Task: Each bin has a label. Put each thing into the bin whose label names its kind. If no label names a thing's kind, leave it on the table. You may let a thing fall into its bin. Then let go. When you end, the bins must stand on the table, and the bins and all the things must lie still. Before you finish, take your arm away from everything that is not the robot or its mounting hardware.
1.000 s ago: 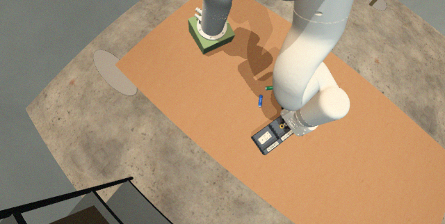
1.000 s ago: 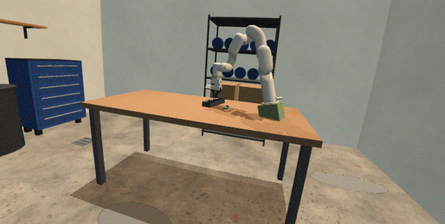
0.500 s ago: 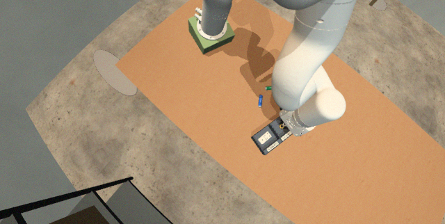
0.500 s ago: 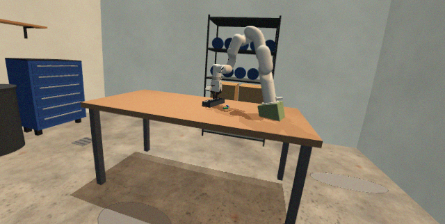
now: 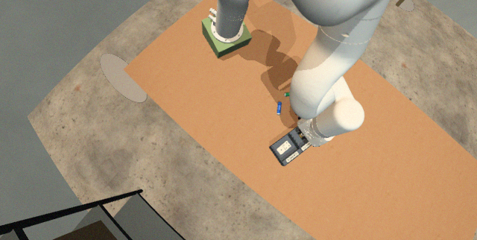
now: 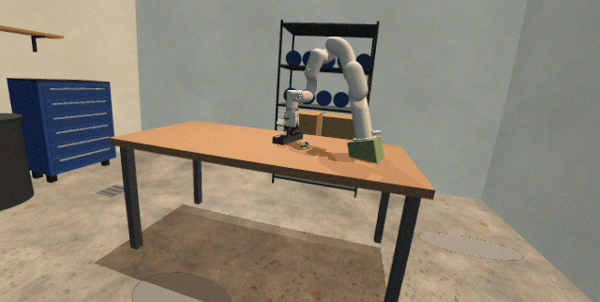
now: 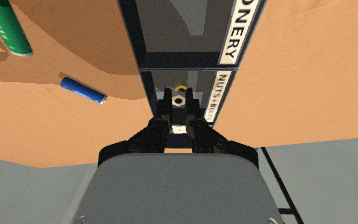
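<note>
Right now my hand is 3 cm above the dark three-part bin and 1 cm short of it. Also, from my hand: white domino (7 cm to the right, 4 cm below, 3 cm behind); brass nut (4 cm below); metal nut (2 cm below).
</note>
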